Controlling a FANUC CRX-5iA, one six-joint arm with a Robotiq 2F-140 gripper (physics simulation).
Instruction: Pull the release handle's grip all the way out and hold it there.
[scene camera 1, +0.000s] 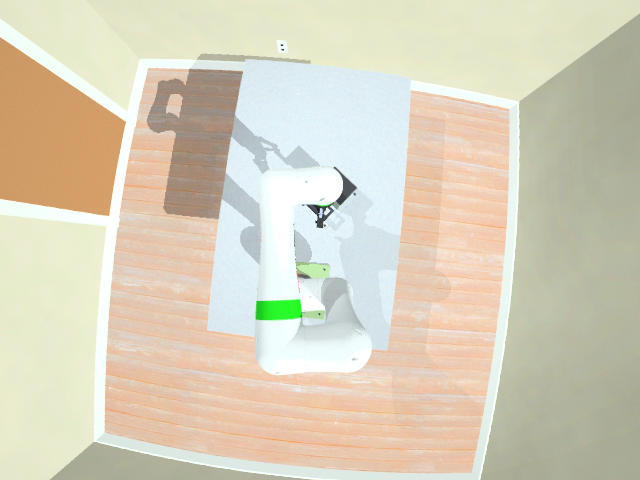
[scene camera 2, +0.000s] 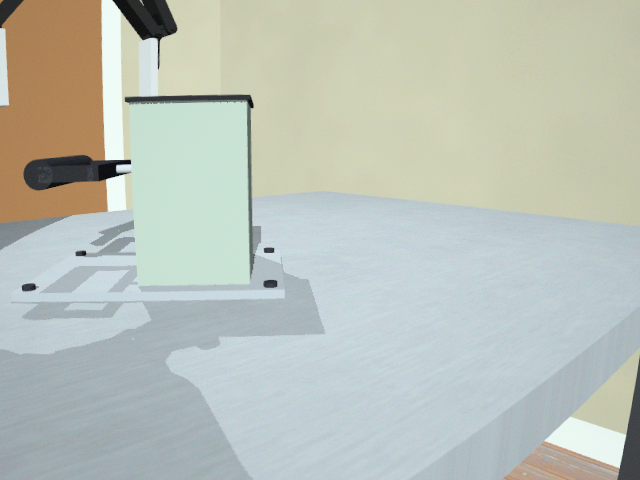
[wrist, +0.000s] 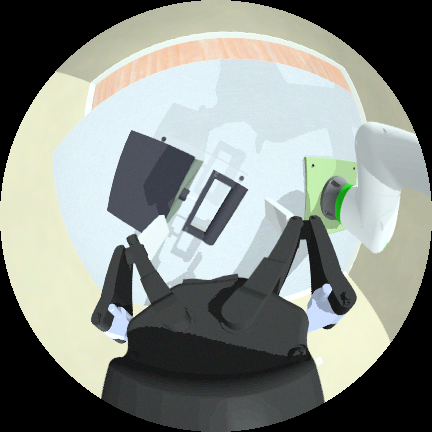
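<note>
The release handle's black grip (scene camera 2: 67, 169) (wrist: 230, 216) is a rectangular frame. It stands out from one side of a pale green housing (scene camera 2: 191, 191) with a dark top (scene camera 1: 347, 186) (wrist: 135, 175). A short light rod shows beside the grip in scene camera 2. My gripper (scene camera 2: 75, 67) (wrist: 214, 215) is wide open and empty, pointing down. In the wrist view the grip appears between its two pale fingertips, apart from both. One fingertip overlaps the housing's corner there; in scene camera 2 its lower end is hidden behind the housing. Fingertip height relative to the grip is unclear.
The housing stands on a bolted base plate (scene camera 2: 77, 297) on the light grey table (scene camera 1: 330, 108) (scene camera 2: 439, 268). The white arm (scene camera 1: 276, 248) (wrist: 377, 195) reaches over from its green mounting plate (scene camera 1: 319, 269) (wrist: 315, 185) and hides part of the housing in scene camera 1.
</note>
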